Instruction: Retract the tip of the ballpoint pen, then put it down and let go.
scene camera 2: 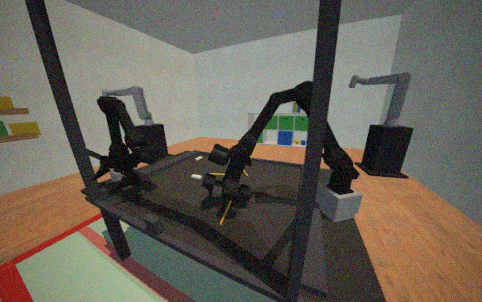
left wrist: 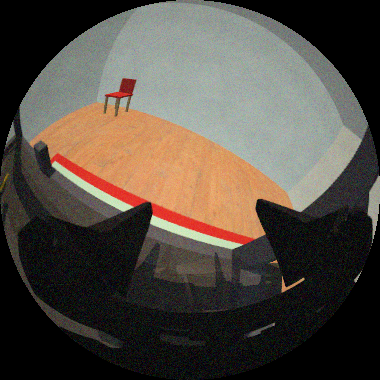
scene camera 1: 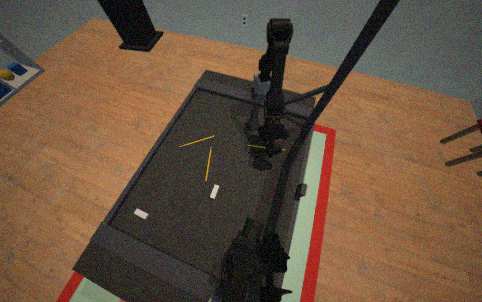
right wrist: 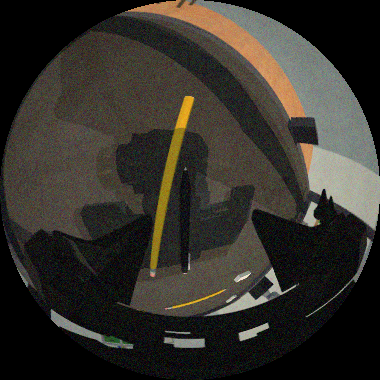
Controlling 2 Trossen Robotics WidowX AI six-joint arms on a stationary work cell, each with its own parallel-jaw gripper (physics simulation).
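Frame: origin at the left arm's base, x ahead, y left, z up, level; centimetres.
Seen in the pictures: left gripper, fingertip midpoint: [scene camera 2: 100, 185] [left wrist: 205, 205] [scene camera 1: 290, 274] [right wrist: 327, 192]; right gripper, fingertip midpoint: [scene camera 2: 220, 203] [scene camera 1: 266, 152] [right wrist: 203, 217]; right arm's base, link origin: [scene camera 2: 339, 188] [scene camera 1: 264, 77].
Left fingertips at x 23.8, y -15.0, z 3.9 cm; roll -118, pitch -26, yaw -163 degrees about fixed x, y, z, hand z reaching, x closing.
A point is followed by its place in that frame.
The black ballpoint pen [right wrist: 185, 220] {y 11.1, x 65.2, z -5.1 cm} lies on the dark table in the right wrist view, its small pale tip pointing up the picture and its clip end nearest the gripper. A yellow pencil [right wrist: 170, 175] {y 8.3, x 68.4, z -5.3 cm} [scene camera 2: 226, 213] {y 7.2, x 69.1, z -5.3 cm} [scene camera 1: 257, 146] {y 15.6, x 65.8, z -5.2 cm} lies close beside it, slightly slanted. My right gripper [right wrist: 203, 217] {y 9.9, x 64.5, z -4.2 cm} [scene camera 2: 226, 189] is open and empty above the table, with the pen's clip end between the lines of its fingers and its shadow over both things. My left gripper [left wrist: 205, 205] {y -15.0, x 23.8, z 3.9 cm} [scene camera 1: 289, 274] {y -15.0, x 23.8, z 3.9 cm} is open and empty, near the table edge, away from the pen.
Two more yellow pencils [scene camera 1: 197, 141] {y 44.9, x 53.9, z -5.4 cm} [scene camera 1: 208, 164] {y 32.7, x 45.7, z -5.2 cm} and two white blocks [scene camera 1: 214, 191] {y 23.0, x 35.9, z -4.8 cm} [scene camera 1: 141, 213] {y 46.0, x 13.1, z -4.7 cm} lie elsewhere on the table [scene camera 1: 165, 185] {y 45.2, x 27.6, z -5.9 cm}. A dark frame post [scene camera 2: 320, 100] {y -6.5, x 96.6, z 32.9 cm} stands in front of the table, and a small dark box [scene camera 1: 301, 190] {y -10.5, x 53.0, z -0.3 cm} [right wrist: 304, 130] {y -9.7, x 55.2, z -2.6 cm} sits at its edge.
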